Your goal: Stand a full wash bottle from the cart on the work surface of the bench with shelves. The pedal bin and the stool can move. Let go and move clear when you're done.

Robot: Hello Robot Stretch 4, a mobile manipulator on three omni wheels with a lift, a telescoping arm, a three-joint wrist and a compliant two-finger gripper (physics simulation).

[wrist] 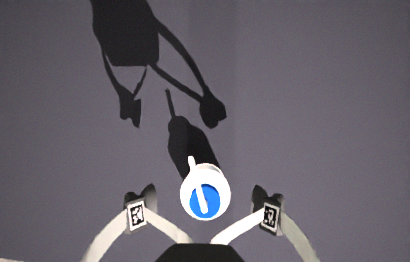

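Note:
A white wash bottle with a blue cap and a white spout stands upright on the grey surface, seen from above in the wrist view at the lower middle. My gripper is open, with one fingertip to the left of the bottle and one to the right. There is a gap between each fingertip and the bottle, and neither touches it. The bottle's lower body is mostly hidden beneath its white shoulder.
Dark shadows of the gripper and of the bottle fall on the grey surface above the bottle in the view. The cart, the pedal bin, the stool and the bench's shelves do not show in this view.

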